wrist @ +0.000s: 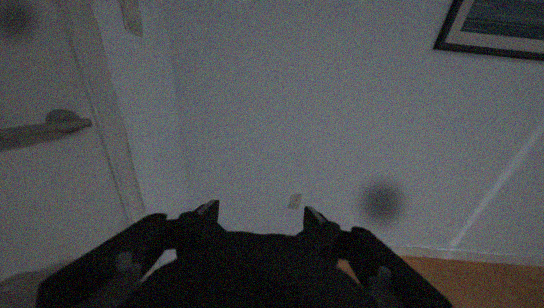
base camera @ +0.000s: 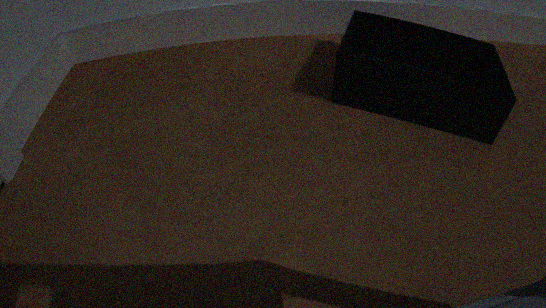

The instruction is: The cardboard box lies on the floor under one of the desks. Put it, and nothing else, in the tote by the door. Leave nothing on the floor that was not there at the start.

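Frame: origin at the arm's base, x left, y back, z up, level; centimetres.
Where they show: gripper, fingertip midpoint: (wrist: 261, 212).
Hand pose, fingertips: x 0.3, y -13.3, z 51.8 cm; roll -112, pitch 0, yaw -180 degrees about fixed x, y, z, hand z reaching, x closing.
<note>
Each offset is from my fingertips to the top centre of the thing. "spot": to the spot under its first point. Level surfaces: height alone.
A black tote {dy -43.2, dx -31.1, dz -81.4 cm} (base camera: 422, 77) stands on the brown floor near the wall, at the upper right of the base camera view. Its inside does not show from this low angle. My gripper (wrist: 261, 212) is open, with nothing between its fingers, and points toward the pale wall near the door in the wrist view. The tote does not show in the wrist view. The cardboard box does not show in either view.
A door (wrist: 45, 190) with a handle {spot: dy -18.3, dx +40.2, dz +1.3 cm} (wrist: 62, 125) is at the left of the wrist view. A framed picture (wrist: 505, 22) hangs at the upper right, and a small wall plate {dy -68.2, dx -21.7, dz -45.7 cm} (wrist: 295, 201) is low on the wall (wrist: 280, 115). Brown floor {dz -91.4 cm} (base camera: 225, 165) (wrist: 480, 280) shows in both views.
</note>
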